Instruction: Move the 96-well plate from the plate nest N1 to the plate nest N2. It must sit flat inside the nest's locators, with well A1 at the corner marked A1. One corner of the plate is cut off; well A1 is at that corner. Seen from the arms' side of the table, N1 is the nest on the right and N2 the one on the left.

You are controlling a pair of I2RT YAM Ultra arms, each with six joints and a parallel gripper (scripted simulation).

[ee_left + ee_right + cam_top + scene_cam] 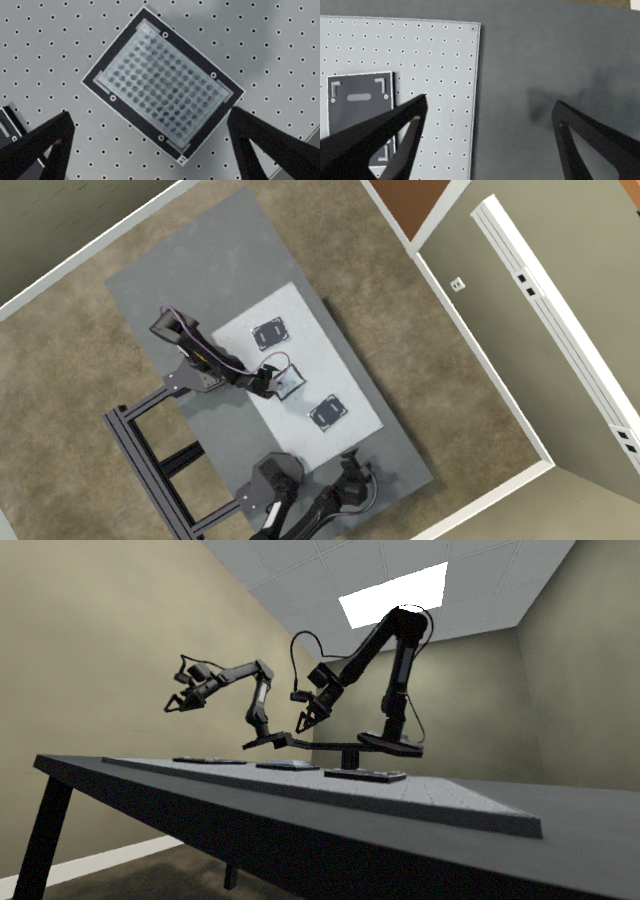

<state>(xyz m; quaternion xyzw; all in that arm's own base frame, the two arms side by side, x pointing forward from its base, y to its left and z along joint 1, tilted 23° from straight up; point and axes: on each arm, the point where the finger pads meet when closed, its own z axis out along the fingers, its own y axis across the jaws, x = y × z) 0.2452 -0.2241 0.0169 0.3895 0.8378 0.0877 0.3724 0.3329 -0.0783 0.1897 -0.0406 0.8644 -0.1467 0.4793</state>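
My left hand is 10 mm short of the clear 96-well plate, 20 mm to the left of it and 110 mm above it.
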